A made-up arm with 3 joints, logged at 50 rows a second.
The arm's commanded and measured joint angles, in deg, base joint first. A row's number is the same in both.
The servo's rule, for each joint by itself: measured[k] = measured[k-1] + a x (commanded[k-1-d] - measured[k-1]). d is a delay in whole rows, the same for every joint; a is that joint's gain. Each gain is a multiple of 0.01, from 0.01 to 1. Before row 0 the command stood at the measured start. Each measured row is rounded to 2 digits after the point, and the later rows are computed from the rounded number. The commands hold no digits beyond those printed.
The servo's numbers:
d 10
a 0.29 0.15 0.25
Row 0, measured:
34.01, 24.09, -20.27
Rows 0 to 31, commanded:
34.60, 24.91, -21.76
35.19, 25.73, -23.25
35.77, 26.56, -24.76
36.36, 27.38, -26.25
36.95, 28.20, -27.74
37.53, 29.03, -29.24
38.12, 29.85, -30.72
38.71, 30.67, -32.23
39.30, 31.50, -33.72
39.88, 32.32, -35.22
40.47, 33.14, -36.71
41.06, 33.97, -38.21
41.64, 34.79, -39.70
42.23, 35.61, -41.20
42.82, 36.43, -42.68
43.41, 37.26, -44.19
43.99, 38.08, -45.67
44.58, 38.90, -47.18
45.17, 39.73, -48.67
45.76, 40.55, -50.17
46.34, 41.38, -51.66
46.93, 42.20, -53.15
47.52, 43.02, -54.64
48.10, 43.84, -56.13
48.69, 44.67, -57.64
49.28, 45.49, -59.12
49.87, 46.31, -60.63
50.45, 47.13, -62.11
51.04, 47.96, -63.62
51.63, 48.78, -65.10
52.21, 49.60, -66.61
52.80, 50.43, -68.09
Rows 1 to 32, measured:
34.01, 24.09, -20.27
34.01, 24.09, -20.27
34.01, 24.09, -20.27
34.01, 24.09, -20.27
34.01, 24.09, -20.27
34.01, 24.09, -20.27
34.01, 24.09, -20.27
34.01, 24.09, -20.27
34.01, 24.09, -20.27
34.01, 24.09, -20.27
34.18, 24.21, -20.64
34.47, 24.44, -21.29
34.85, 24.76, -22.16
35.29, 25.15, -23.18
35.77, 25.61, -24.32
36.28, 26.12, -25.55
36.81, 26.68, -26.84
37.36, 27.28, -28.19
37.92, 27.91, -29.57
38.49, 28.57, -30.98
39.06, 29.26, -32.41
39.64, 29.97, -33.86
40.22, 30.69, -35.32
40.80, 31.43, -36.79
41.39, 32.18, -38.26
41.98, 32.94, -39.74
42.56, 33.71, -41.22
43.15, 34.49, -42.71
43.74, 35.28, -44.20
44.33, 36.07, -45.69
44.91, 36.87, -47.18
45.50, 37.67, -48.67

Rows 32 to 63, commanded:
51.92, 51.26, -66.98
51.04, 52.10, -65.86
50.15, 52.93, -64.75
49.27, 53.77, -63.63
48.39, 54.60, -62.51
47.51, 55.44, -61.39
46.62, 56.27, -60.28
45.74, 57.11, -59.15
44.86, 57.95, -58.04
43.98, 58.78, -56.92
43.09, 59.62, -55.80
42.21, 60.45, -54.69
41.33, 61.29, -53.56
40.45, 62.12, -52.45
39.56, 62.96, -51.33
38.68, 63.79, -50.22
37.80, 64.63, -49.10
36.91, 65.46, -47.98
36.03, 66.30, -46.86
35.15, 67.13, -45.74
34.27, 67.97, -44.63
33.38, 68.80, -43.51
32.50, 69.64, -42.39
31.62, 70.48, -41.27
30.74, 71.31, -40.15
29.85, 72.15, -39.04
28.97, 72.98, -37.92
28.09, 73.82, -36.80
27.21, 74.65, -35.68
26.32, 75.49, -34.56
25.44, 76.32, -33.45
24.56, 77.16, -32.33
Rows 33 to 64, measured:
46.09, 38.47, -50.16
46.67, 39.28, -51.65
47.26, 40.09, -53.15
47.85, 40.90, -54.64
48.44, 41.71, -56.14
49.02, 42.52, -57.63
49.61, 43.34, -59.13
50.20, 44.16, -60.62
50.78, 44.98, -62.12
51.37, 45.80, -63.61
51.53, 46.62, -64.45
51.39, 47.44, -64.80
51.03, 48.26, -64.79
50.52, 49.09, -64.50
49.90, 49.92, -64.00
49.21, 50.75, -63.35
48.46, 51.58, -62.58
47.67, 52.41, -61.72
46.86, 53.24, -60.80
46.02, 54.07, -59.83
45.17, 54.90, -58.82
44.31, 55.73, -57.79
43.45, 56.56, -56.73
42.58, 57.39, -55.66
41.70, 58.23, -54.58
40.82, 59.06, -53.49
39.94, 59.90, -52.39
39.06, 60.73, -51.29
38.18, 61.57, -50.18
37.30, 62.40, -49.07
36.42, 63.24, -47.96
35.54, 64.07, -46.85

